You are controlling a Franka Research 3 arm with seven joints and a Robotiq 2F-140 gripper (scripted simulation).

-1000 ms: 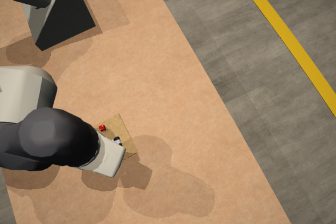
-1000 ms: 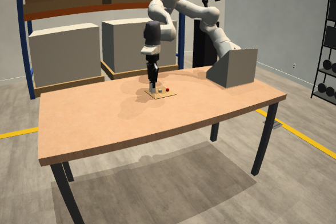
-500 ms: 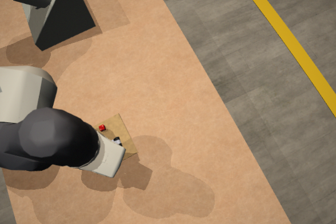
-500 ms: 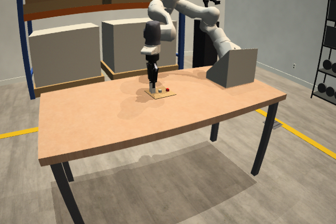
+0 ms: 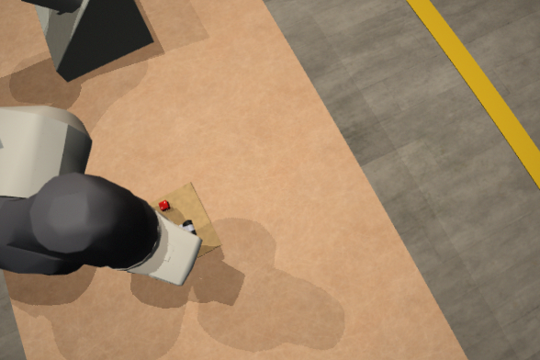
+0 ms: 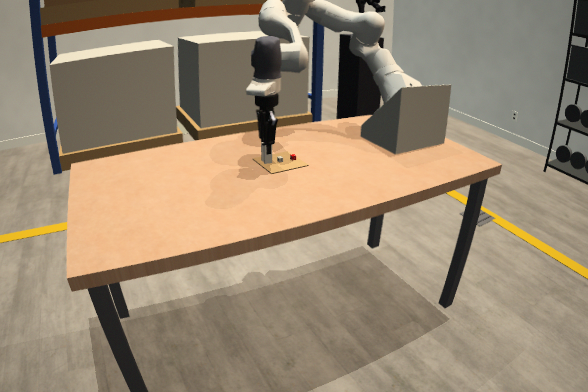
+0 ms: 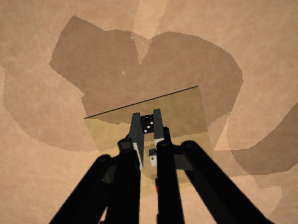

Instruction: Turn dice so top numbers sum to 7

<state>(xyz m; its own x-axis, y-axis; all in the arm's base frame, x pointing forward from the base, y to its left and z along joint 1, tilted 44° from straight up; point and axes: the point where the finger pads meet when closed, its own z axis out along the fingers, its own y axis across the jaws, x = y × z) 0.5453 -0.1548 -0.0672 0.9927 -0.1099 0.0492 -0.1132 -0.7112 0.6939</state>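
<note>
My hand is 30 mm above the black die. The rest, counted from my hand: red die: 100 mm behind, 30 mm below, 10 mm to the left; tan mat: 50 mm behind, 40 mm below, 10 mm to the left; white die: 50 mm behind, 30 mm below, 10 mm to the left.
</note>
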